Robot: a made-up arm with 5 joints. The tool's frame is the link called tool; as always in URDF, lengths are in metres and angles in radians. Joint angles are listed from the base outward. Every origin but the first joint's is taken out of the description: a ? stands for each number. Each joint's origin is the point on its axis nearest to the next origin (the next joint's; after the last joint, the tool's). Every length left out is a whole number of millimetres.
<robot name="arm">
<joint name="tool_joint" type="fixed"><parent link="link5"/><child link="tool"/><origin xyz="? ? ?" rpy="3.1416 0 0"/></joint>
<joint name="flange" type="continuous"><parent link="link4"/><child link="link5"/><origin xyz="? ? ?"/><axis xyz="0 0 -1"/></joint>
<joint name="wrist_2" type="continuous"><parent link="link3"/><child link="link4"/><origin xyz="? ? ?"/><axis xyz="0 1 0"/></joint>
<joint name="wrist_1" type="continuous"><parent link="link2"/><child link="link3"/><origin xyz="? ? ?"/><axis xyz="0 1 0"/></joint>
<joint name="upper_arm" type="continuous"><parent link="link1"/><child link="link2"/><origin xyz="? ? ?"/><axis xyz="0 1 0"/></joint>
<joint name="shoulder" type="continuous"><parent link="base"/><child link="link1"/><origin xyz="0 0 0.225"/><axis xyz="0 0 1"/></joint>
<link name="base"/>
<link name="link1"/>
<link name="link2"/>
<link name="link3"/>
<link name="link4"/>
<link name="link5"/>
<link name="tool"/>
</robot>
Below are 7 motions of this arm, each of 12 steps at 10 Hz.
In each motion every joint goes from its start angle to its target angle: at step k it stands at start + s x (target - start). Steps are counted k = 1, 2, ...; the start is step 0. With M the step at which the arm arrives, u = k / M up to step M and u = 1 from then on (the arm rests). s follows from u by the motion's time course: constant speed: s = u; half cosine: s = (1 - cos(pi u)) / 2; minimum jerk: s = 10 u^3 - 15 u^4 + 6 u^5.
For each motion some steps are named. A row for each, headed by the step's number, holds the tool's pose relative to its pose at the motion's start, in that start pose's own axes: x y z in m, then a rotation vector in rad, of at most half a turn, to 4 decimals.
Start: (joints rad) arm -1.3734 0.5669 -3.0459 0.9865 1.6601
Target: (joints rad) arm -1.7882 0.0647 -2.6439 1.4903 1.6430
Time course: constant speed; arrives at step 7
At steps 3, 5, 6, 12:
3: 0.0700 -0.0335 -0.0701 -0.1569 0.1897 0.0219
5: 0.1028 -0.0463 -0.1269 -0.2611 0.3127 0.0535
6: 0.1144 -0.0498 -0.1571 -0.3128 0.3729 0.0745
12: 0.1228 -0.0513 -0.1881 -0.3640 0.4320 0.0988

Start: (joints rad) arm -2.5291 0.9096 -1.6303 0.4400 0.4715
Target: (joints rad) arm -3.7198 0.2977 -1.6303 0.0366 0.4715
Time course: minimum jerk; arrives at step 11
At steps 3, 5, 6, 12:
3: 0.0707 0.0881 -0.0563 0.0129 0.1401 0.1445
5: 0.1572 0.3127 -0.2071 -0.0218 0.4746 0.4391
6: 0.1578 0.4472 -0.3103 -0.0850 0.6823 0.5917
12: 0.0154 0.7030 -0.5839 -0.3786 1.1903 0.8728

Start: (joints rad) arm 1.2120 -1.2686 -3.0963 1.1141 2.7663
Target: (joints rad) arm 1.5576 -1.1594 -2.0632 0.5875 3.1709
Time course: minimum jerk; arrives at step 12
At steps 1, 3, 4, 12:
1: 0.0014 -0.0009 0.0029 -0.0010 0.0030 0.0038
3: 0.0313 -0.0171 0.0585 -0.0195 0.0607 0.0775
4: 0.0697 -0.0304 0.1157 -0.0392 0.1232 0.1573
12: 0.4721 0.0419 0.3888 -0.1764 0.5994 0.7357

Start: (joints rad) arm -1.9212 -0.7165 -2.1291 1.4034 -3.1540
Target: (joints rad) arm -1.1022 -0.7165 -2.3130 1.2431 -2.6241
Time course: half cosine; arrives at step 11
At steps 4, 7, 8, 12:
4: -0.0048 -0.0162 -0.0288 -0.2449 -0.0845 0.1353
7: -0.0096 -0.0614 -0.0570 -0.6168 -0.1326 0.3586
8: -0.0108 -0.0783 -0.0608 -0.7274 -0.1294 0.4279
12: -0.0125 -0.1048 -0.0618 -0.8884 -0.1103 0.5303

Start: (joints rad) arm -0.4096 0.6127 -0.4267 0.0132 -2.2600
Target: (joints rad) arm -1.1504 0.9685 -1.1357 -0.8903 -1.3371
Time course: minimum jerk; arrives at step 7
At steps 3, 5, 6, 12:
3: -0.1428 0.0111 -0.0232 -0.3995 -0.2387 0.6083
5: -0.3140 -0.0890 -0.0574 -0.9931 -0.5476 1.3344
6: -0.3453 -0.1310 -0.0642 -1.1606 -0.6298 1.4804
12: -0.3506 -0.1396 -0.0653 -1.1938 -0.6460 1.5060

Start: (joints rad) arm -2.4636 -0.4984 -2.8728 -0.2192 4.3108
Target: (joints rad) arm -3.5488 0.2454 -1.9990 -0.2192 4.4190
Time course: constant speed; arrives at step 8
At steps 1, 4, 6, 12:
1: 0.0846 -0.1131 -0.0055 0.1685 0.1204 -0.1143
4: 0.1179 -0.4788 -0.1492 0.7230 0.3107 -0.5056
6: -0.0440 -0.6397 -0.3048 1.1101 0.2749 -0.7808
12: -0.2882 -0.6595 -0.4690 1.4840 0.0920 -1.0376

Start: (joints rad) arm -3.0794 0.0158 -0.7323 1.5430 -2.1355
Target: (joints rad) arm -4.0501 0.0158 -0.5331 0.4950 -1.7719
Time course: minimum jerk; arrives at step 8
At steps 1, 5, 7, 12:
1: -0.0061 -0.0025 0.0007 -0.0176 0.0024 0.0165
5: -0.2177 -0.1739 0.0965 -0.6951 0.0756 0.8732
7: -0.2521 -0.2542 0.1593 -0.8884 0.0745 1.2348
12: -0.2532 -0.2592 0.1635 -0.8992 0.0737 1.2578

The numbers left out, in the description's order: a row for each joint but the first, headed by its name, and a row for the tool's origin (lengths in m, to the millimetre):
tool: 0 0 0
flange: 0.055 0 -0.07
wrist_2: 0.102 0 -0.452
wrist_1: 0.054 0 0.289
upper_arm: 0 0 0

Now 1 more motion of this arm.
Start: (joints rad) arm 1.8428 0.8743 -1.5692 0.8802 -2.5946
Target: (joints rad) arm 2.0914 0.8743 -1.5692 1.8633 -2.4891
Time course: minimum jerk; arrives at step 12
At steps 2, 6, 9, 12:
2: 0.0052 0.0037 0.0019 0.0197 0.0288 -0.0049
6: 0.0780 0.0430 0.0186 0.3103 0.3838 -0.0624
9: 0.1432 0.0653 0.0197 0.6024 0.6509 -0.0983
12: 0.1601 0.0700 0.0179 0.6848 0.7147 -0.1051

